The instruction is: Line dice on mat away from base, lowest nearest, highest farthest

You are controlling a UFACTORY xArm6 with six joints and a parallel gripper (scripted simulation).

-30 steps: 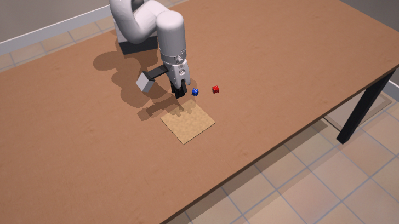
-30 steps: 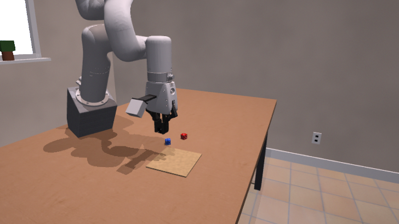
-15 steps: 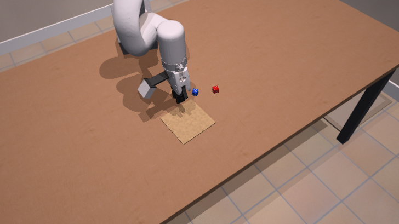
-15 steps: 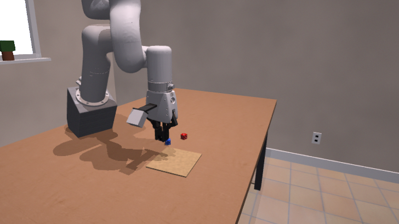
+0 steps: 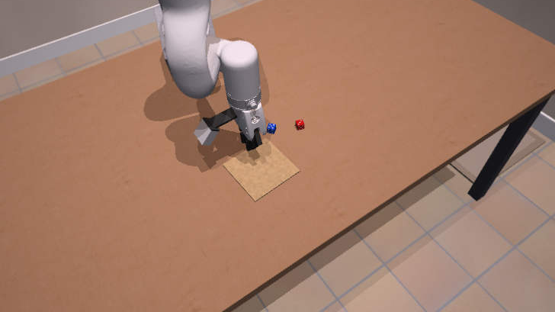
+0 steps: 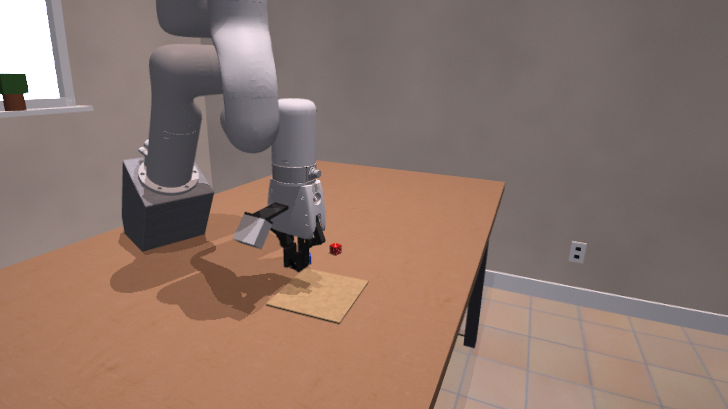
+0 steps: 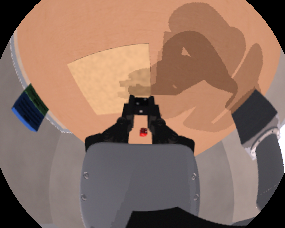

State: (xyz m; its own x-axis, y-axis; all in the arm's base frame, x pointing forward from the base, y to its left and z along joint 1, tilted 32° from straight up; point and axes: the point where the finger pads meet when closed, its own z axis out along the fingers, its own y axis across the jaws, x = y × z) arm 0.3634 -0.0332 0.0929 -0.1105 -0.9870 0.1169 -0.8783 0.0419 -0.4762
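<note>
Now: the tan mat 60 mm below my hand, 50 mm ahead of it and 10 mm to the right of it. The rest, counted from my hand: red die (160 mm to the left, 50 mm below, 10 mm ahead); then black die (10 mm below); then blue die (90 mm to the left, 50 mm below, 30 mm behind).
</note>
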